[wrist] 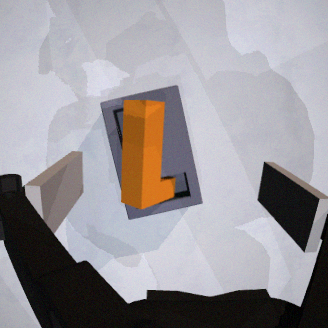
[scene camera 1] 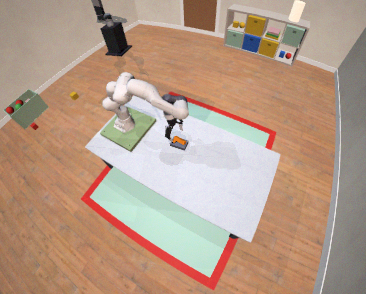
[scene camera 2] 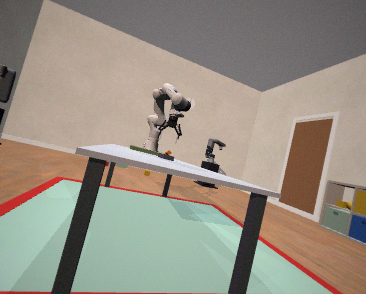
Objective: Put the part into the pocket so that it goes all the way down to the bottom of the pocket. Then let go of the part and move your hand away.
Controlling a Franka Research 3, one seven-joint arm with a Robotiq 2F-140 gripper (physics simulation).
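Observation:
The orange L-shaped part (scene camera 1: 179, 140) (scene camera 2: 168, 152) (wrist: 142, 155) lies on top of the dark grey block (scene camera 1: 175, 146) (scene camera 2: 167, 157) (wrist: 177, 125). In the wrist view it is turned askew to the block's pocket and stands proud of it. Dark stretches of the pocket show beside the part, at the upper left and at the lower right by its short leg. How its underside rests is hidden. My gripper (scene camera 1: 174, 131) (scene camera 2: 169, 136) (wrist: 173, 176) is open and empty, above the block. In the wrist view its fingers stand apart left and right of the block's lower end, touching neither.
The block lies on the white table (scene camera 1: 210, 185) (scene camera 2: 200, 172). The green base plate (scene camera 1: 142, 126) under the arm is beside it, on the left in scene camera 1. A second robot on a black pedestal (scene camera 1: 114, 39) (scene camera 2: 210, 167) stands away from the table on the floor.

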